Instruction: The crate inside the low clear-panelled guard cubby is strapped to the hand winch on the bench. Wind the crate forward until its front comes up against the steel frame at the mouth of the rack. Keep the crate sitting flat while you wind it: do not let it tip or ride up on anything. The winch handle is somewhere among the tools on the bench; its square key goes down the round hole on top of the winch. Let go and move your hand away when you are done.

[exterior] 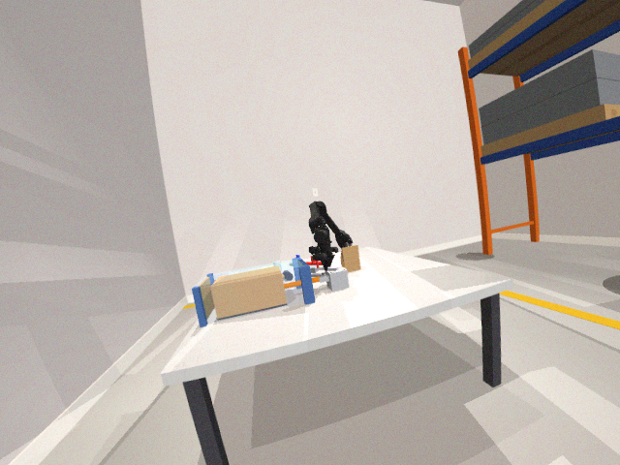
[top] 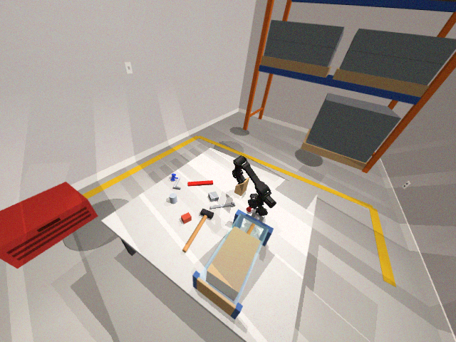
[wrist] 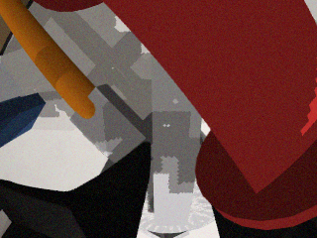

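The red-knobbed winch handle is 10 mm to the right of my gripper tip, 10 mm ahead of it and 10 mm above it. The rest, counted from my gripper tip: grey hand winch 60 mm below, 50 mm behind, 20 mm to the left; then red knob 50 mm ahead, 40 mm above, 30 mm to the right; then frame 120 mm ahead, 50 mm to the left, 20 mm above.
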